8 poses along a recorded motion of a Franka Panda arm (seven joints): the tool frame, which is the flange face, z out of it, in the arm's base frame.
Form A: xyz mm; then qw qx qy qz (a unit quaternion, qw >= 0).
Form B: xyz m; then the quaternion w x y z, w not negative. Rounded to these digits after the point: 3 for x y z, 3 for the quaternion.
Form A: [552, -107, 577, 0.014, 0.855, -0.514, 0.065]
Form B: [0.552, -0.107, 0.577, 0.014, 0.855, -0.514, 0.065]
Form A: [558, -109, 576, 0.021, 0.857, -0.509, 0.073]
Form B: [0.558, -0.109, 0.576, 0.021, 0.857, -0.509, 0.073]
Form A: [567, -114, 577, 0.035, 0.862, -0.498, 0.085]
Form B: [0.567, -0.114, 0.577, 0.035, 0.862, -0.498, 0.085]
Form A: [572, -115, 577, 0.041, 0.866, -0.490, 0.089]
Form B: [0.572, -0.115, 0.577, 0.041, 0.866, -0.490, 0.089]
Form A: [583, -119, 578, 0.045, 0.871, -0.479, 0.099]
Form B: [0.583, -0.119, 0.578, 0.045, 0.871, -0.479, 0.099]
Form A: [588, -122, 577, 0.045, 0.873, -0.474, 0.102]
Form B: [0.588, -0.122, 0.577, 0.045, 0.873, -0.474, 0.102]
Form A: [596, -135, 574, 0.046, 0.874, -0.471, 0.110]
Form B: [0.596, -0.135, 0.574, 0.046, 0.874, -0.471, 0.110]
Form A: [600, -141, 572, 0.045, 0.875, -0.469, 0.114]
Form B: [0.600, -0.141, 0.572, 0.045, 0.875, -0.469, 0.114]
